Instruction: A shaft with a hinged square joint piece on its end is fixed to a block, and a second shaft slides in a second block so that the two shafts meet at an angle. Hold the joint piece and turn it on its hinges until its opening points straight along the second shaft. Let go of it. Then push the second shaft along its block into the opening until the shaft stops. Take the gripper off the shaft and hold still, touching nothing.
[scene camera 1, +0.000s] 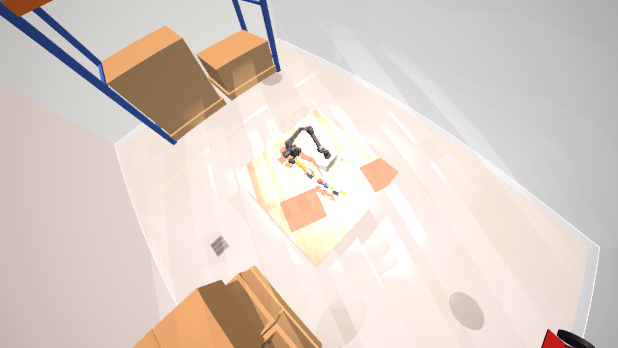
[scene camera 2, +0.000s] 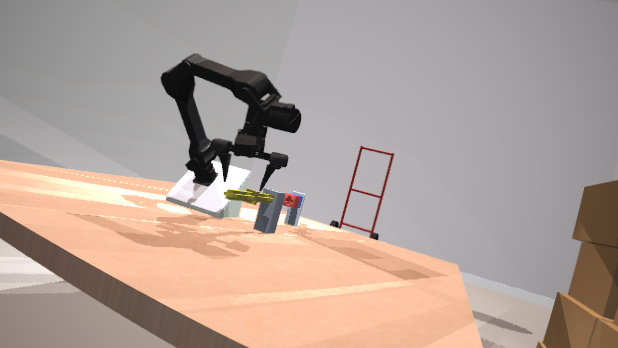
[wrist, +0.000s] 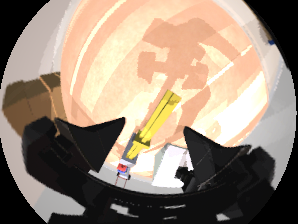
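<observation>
There's a yellow shaft (wrist: 169, 101) that I can see. My gripper (scene camera 2: 242, 186) is open and it's holding nothing, and you'd find the gripper in the wrist view (wrist: 155, 124) as well.
</observation>
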